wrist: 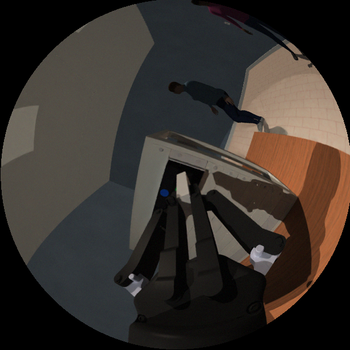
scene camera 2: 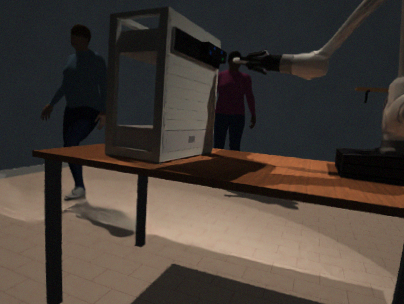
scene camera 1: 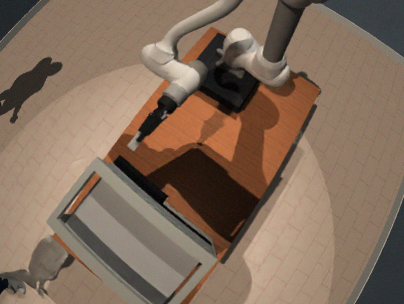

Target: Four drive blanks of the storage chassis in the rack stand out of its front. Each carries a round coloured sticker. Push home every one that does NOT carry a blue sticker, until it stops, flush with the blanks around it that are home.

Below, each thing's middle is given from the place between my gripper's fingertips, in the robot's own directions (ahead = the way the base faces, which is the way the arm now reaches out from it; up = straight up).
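Scene:
My hand is 19 cm above the grey rack (scene camera 1: pixel 123 230), and I find it 19 cm to the right of the rack and 24 cm short of it.

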